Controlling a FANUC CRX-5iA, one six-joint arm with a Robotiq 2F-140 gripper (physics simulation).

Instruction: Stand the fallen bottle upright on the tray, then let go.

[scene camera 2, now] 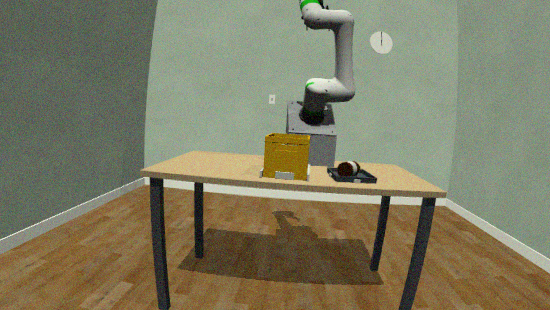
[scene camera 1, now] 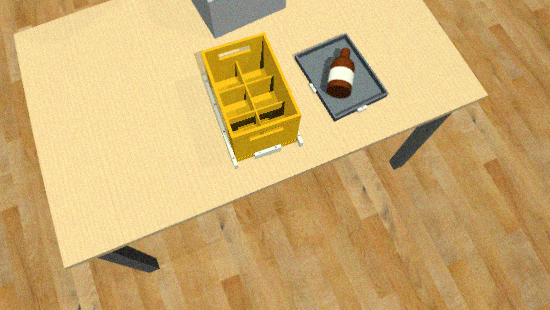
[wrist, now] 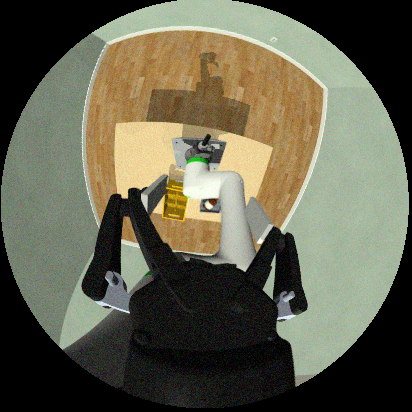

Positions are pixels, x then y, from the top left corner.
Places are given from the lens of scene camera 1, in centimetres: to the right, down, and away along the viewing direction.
brown bottle (scene camera 1: 340,81): 19, -22, 117
